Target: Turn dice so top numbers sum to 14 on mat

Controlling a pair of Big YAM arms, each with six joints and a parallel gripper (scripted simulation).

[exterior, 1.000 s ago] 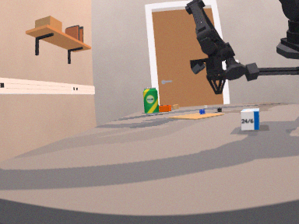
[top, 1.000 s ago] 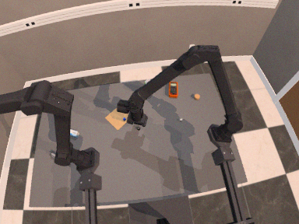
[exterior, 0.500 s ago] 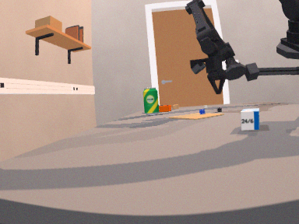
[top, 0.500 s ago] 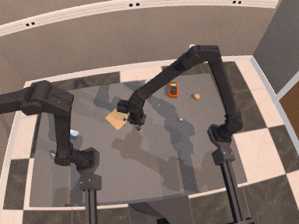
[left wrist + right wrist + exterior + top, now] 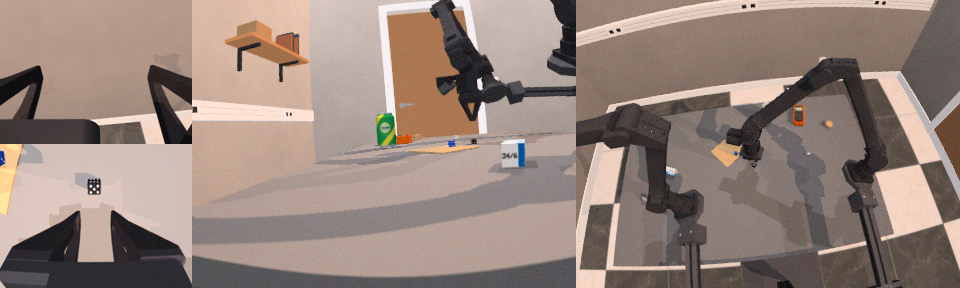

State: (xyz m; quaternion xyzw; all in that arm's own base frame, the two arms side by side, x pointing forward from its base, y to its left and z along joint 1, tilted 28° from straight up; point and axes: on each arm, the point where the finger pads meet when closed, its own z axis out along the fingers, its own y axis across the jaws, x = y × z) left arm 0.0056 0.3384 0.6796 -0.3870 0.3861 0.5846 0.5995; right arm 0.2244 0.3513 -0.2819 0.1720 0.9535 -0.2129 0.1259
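My right hand is 7 cm above the black die. Also, from my right hand: blue die (9 cm to the left, 9 cm ahead, 7 cm below); then mat (13 cm to the left, 12 cm ahead, 8 cm below).
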